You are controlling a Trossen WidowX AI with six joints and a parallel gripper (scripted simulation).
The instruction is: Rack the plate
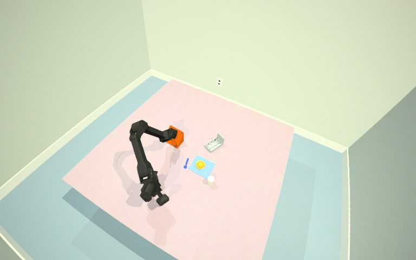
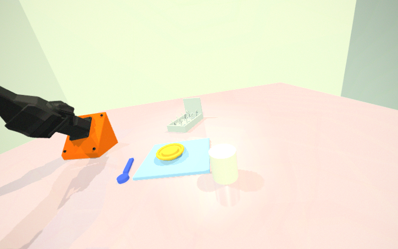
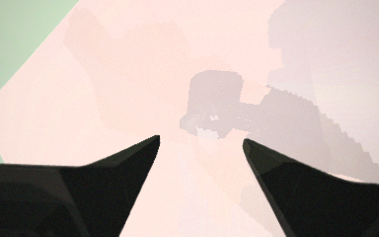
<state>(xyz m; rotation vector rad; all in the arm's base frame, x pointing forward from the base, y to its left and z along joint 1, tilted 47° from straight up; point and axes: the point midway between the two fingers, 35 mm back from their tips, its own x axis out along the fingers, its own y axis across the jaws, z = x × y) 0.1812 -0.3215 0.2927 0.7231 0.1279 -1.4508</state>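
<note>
My gripper tip is 340 mm to the right of the yellow plate and 100 mm short of it. From my gripper tip the other things lie so: light blue mat 350 mm to the left, 110 mm ahead, 10 mm below; blue spoon 310 mm to the left, 10 mm below, 10 mm ahead; cream cup 270 mm to the left, 210 mm ahead, 10 mm above.
</note>
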